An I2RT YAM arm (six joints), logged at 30 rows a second.
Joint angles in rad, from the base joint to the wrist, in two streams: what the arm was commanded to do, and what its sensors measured. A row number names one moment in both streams.
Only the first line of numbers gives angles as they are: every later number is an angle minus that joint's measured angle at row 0.
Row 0, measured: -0.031 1.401 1.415 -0.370 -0.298 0.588
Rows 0 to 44, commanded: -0.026 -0.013 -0.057 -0.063 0.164 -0.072; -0.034 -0.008 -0.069 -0.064 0.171 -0.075; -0.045 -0.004 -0.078 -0.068 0.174 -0.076; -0.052 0.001 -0.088 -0.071 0.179 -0.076; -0.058 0.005 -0.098 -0.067 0.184 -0.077; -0.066 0.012 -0.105 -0.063 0.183 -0.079; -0.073 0.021 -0.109 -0.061 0.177 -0.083; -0.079 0.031 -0.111 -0.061 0.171 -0.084; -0.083 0.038 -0.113 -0.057 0.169 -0.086; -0.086 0.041 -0.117 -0.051 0.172 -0.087; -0.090 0.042 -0.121 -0.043 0.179 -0.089; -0.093 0.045 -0.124 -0.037 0.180 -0.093; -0.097 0.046 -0.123 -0.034 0.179 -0.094; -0.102 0.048 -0.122 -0.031 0.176 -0.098; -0.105 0.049 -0.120 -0.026 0.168 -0.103; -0.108 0.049 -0.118 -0.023 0.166 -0.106; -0.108 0.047 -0.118 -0.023 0.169 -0.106; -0.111 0.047 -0.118 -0.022 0.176 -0.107; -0.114 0.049 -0.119 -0.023 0.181 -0.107; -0.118 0.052 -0.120 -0.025 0.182 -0.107; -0.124 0.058 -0.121 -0.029 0.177 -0.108; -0.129 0.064 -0.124 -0.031 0.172 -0.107; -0.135 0.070 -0.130 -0.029 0.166 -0.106; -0.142 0.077 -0.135 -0.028 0.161 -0.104; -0.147 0.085 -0.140 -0.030 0.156 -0.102; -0.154 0.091 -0.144 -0.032 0.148 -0.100; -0.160 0.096 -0.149 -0.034 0.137 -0.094; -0.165 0.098 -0.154 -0.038 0.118 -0.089; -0.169 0.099 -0.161 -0.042 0.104 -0.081; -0.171 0.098 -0.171 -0.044 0.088 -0.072; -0.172 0.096 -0.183 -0.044 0.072 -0.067; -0.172 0.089 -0.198 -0.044 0.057 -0.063; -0.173 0.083 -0.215 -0.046 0.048 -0.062; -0.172 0.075 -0.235 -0.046 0.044 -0.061; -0.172 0.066 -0.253 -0.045 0.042 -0.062; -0.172 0.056 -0.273 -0.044 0.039 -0.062; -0.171 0.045 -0.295 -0.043 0.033 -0.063; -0.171 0.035 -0.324 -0.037 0.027 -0.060; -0.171 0.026 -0.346 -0.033 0.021 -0.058; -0.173 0.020 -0.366 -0.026 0.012 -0.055; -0.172 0.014 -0.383 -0.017 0.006 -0.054; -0.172 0.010 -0.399 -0.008 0.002 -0.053; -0.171 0.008 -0.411 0.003 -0.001 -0.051; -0.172 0.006 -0.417 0.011 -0.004 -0.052; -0.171 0.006 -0.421 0.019 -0.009 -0.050
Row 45, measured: -0.172 0.061 -0.409 -0.056 0.028 -0.060
